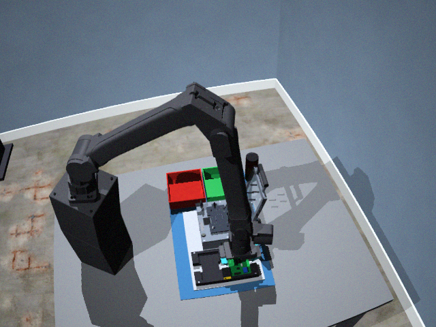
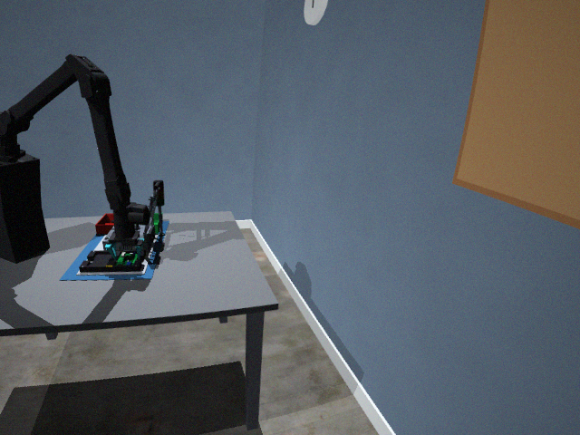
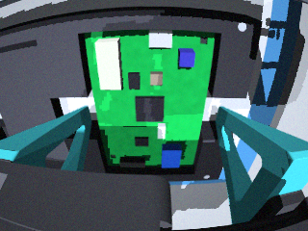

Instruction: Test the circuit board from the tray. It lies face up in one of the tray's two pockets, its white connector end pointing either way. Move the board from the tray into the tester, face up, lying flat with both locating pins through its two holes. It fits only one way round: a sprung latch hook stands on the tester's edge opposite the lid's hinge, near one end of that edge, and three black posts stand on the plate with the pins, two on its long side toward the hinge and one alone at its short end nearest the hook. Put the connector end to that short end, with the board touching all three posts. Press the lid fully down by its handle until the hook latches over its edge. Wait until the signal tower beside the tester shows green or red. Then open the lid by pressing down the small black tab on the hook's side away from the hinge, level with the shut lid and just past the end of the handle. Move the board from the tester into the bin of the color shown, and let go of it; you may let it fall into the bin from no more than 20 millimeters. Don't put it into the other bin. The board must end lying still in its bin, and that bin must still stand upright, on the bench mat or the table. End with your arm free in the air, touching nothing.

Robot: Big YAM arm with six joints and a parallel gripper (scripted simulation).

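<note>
Right now my hand is 10 mm above the green circuit board. The rest, counted from my hand: black latch hook (90 mm behind, 230 mm to the left, 60 mm above); clear lid (90 mm ahead, 170 mm to the left, 160 mm above); green bin (20 mm ahead, 370 mm to the left, 10 mm below).
</note>
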